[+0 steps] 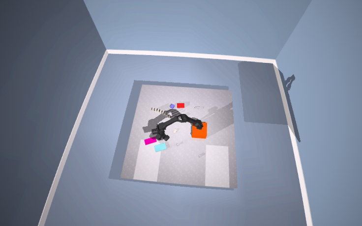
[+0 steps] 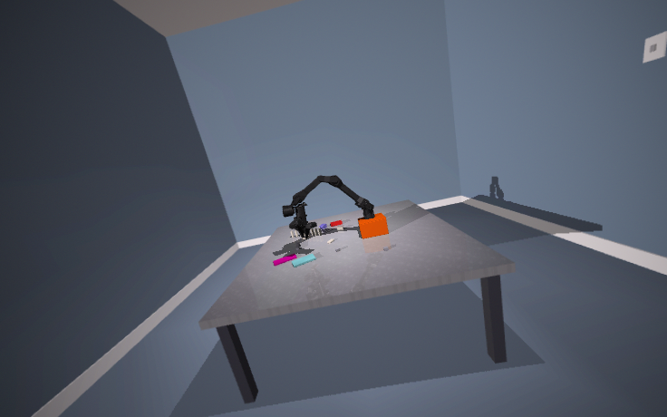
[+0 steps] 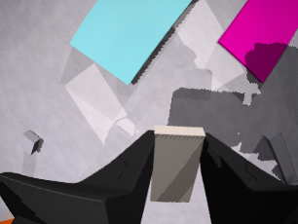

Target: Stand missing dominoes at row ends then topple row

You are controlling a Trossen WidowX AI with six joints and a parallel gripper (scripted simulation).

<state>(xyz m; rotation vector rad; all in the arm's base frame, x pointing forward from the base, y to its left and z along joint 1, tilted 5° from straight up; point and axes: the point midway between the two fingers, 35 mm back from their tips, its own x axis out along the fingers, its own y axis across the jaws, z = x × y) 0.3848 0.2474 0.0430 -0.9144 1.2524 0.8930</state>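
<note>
The cyan block is 100 mm to the left of my gripper tip and 100 mm below it. The rest, counted from my gripper tip: purple block (30 mm ahead, 480 mm to the right, 90 mm below); magenta tile (140 mm ahead, 50 mm to the left, 100 mm below); red block (70 mm behind, 520 mm to the right, 90 mm below).
</note>
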